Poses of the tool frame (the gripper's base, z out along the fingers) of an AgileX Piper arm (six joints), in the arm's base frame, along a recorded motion.
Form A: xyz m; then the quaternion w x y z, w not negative.
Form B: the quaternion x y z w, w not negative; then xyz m. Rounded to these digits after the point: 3 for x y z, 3 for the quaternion.
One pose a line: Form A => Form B
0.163, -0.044, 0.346, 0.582, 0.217, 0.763, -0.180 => 0.217, 0.763, -0.180, 0.582, 0.163, -0.044, 0.346
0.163, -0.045, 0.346, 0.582, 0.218, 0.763, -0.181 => 0.218, 0.763, -0.181, 0.582, 0.163, -0.045, 0.346
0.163, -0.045, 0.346, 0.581, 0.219, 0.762, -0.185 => 0.219, 0.762, -0.185, 0.581, 0.163, -0.045, 0.346
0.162, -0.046, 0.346, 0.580, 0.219, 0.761, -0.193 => 0.219, 0.761, -0.193, 0.580, 0.162, -0.046, 0.346
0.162, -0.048, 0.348, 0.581, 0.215, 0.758, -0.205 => 0.215, 0.758, -0.205, 0.581, 0.162, -0.048, 0.348
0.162, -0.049, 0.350, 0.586, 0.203, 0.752, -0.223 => 0.203, 0.752, -0.223, 0.586, 0.162, -0.049, 0.350
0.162, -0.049, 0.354, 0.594, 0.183, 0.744, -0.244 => 0.183, 0.744, -0.244, 0.594, 0.162, -0.049, 0.354
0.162, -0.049, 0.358, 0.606, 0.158, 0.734, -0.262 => 0.158, 0.734, -0.262, 0.606, 0.162, -0.049, 0.358
